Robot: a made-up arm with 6 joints. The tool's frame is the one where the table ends. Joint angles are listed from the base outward.
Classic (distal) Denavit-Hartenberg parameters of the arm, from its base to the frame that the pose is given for. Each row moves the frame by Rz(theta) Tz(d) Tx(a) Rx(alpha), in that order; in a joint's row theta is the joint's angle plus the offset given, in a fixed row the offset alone. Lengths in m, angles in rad.
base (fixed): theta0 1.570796  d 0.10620  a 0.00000  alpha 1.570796
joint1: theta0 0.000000  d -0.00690  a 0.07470  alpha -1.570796
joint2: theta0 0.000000  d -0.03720  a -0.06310  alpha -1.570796
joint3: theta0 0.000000  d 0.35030  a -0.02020  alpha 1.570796
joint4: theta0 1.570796  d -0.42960  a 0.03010  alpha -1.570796
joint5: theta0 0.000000  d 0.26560  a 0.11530  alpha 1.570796
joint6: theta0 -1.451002  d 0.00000  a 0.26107  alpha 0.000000
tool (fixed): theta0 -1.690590  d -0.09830  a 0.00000  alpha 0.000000
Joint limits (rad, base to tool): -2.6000..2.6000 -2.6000..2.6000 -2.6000..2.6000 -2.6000..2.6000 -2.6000..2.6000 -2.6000..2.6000
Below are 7 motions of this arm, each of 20 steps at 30 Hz.
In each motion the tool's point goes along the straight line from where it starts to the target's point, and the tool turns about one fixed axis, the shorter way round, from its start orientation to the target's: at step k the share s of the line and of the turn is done. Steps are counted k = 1, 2, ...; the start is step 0. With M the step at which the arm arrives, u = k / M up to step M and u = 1 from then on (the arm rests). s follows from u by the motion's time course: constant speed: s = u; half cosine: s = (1 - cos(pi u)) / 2; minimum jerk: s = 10 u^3 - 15 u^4 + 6 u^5.
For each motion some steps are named. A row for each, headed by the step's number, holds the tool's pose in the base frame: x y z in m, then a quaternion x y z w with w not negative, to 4 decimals.
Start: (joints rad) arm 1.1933 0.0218 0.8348 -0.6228 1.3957 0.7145
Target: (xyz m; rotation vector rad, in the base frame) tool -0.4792 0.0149 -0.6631 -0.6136 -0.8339 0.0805
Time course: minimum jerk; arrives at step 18
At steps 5, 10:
5: -0.3971 0.1790 -0.6457 -0.2587 -0.4971 -0.0421 0.8271
10: -0.4415 0.0901 -0.6551 -0.2781 -0.4448 0.0015 0.8514

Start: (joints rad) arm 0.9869 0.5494 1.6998 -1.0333 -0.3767 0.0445
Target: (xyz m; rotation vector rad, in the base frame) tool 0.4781 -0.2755 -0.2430 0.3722 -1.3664 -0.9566
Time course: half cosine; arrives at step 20
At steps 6, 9, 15, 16, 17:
6: 0.0022 -0.2437 -0.4432 -0.0376 -0.3186 -0.4103 0.8537
9: 0.1315 -0.2523 -0.3888 0.0180 -0.4030 -0.4203 0.8127
15: 0.3903 -0.2696 -0.2799 0.1281 -0.5567 -0.4252 0.7021
16: 0.4209 -0.2717 -0.2671 0.1408 -0.5732 -0.4244 0.6867
17: 0.4454 -0.2733 -0.2567 0.1509 -0.5862 -0.4236 0.6740

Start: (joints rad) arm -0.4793 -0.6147 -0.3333 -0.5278 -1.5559 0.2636
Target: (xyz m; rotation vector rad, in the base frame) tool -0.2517 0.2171 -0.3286 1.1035 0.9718 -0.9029
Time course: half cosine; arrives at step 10
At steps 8, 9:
8: -0.2636 0.2179 -0.3235 0.4781 0.4304 -0.3884 0.6598
9: -0.2548 0.2173 -0.3273 0.4838 0.4285 -0.3952 0.6528

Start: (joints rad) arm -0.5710 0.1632 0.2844 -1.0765 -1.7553 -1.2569
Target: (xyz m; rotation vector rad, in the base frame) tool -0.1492 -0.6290 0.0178 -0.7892 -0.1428 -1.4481
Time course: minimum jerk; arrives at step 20
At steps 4, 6, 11, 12, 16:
4: -0.5070 -0.4710 -0.2438 -0.2462 0.4235 -0.8292 0.2690
6: -0.4671 -0.4886 -0.2146 -0.2648 0.3750 -0.8269 0.3247
11: -0.3037 -0.5608 -0.0952 -0.3239 0.1570 -0.7681 0.5295
12: -0.2698 -0.5758 -0.0704 -0.3324 0.1090 -0.7463 0.5663
16: -0.1712 -0.6193 0.0017 -0.3490 -0.0320 -0.6655 0.6590

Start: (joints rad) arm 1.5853 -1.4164 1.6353 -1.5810 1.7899 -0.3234
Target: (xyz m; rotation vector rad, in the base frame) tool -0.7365 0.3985 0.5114 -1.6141 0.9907 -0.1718
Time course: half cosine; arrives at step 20
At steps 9, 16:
9: -0.6467 0.1117 0.4791 -0.7234 0.0298 -0.0746 0.6857
16: -0.7217 0.3511 0.5061 -0.7046 0.3621 -0.0746 0.6057

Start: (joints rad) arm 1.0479 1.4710 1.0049 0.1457 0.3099 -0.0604
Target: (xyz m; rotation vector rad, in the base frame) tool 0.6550 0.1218 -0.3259 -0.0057 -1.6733 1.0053
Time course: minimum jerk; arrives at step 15
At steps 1, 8, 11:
1: 0.5052 0.0368 -0.4361 0.0565 -0.6756 0.3810 0.6286
8: 0.5893 0.0845 -0.3743 0.0235 -0.6959 0.4071 0.5911
11: 0.6367 0.1114 -0.3394 0.0048 -0.7062 0.4212 0.5690

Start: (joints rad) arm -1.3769 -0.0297 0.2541 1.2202 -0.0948 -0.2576
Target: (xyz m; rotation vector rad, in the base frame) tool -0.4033 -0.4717 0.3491 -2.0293 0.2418 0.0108
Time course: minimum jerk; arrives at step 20
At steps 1, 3, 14, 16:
1: -0.4008 -0.5429 0.2414 -0.6699 0.3538 0.2798 0.5897
3: -0.4008 -0.5411 0.2441 -0.6761 0.3479 0.2732 0.5893
14: -0.4029 -0.4833 0.3315 -0.8278 0.1447 0.0508 0.5397
16: -0.4032 -0.4758 0.3429 -0.8407 0.1165 0.0210 0.5284

